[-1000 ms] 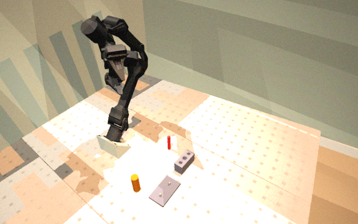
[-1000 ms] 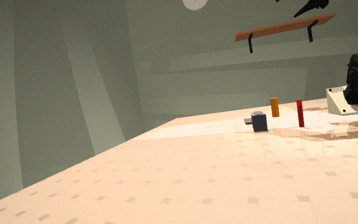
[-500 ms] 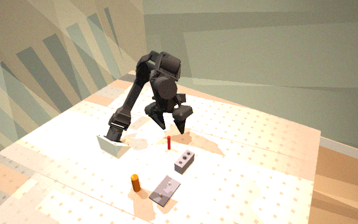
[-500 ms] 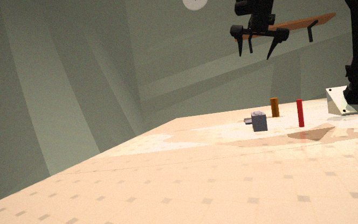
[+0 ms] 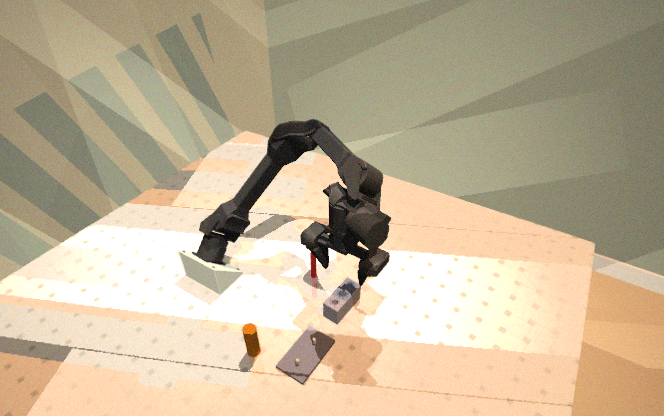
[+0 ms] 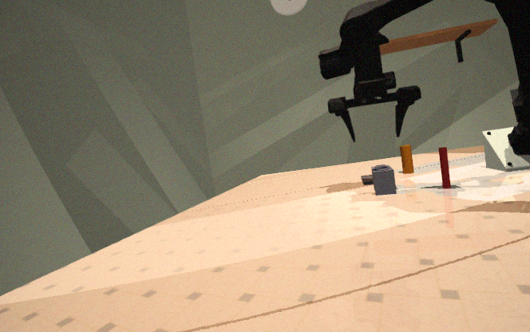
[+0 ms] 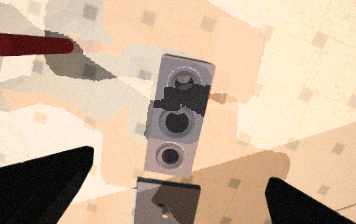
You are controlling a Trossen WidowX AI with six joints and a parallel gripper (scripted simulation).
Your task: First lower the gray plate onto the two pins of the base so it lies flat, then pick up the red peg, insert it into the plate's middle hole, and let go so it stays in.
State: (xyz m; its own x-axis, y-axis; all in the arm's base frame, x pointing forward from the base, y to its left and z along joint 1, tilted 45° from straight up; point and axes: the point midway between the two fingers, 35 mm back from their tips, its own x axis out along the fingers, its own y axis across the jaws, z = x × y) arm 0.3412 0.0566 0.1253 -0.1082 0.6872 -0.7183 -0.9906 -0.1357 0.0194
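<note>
Right now the gray plate is 80 mm below my gripper tip. From my gripper tip the other things lie so: red peg: 120 mm behind, 70 mm below, 30 mm to the left; then orange cylinder: 210 mm to the right, 80 mm behind, 70 mm below; then base: 140 mm to the right, 110 mm below, 20 mm ahead.
</note>
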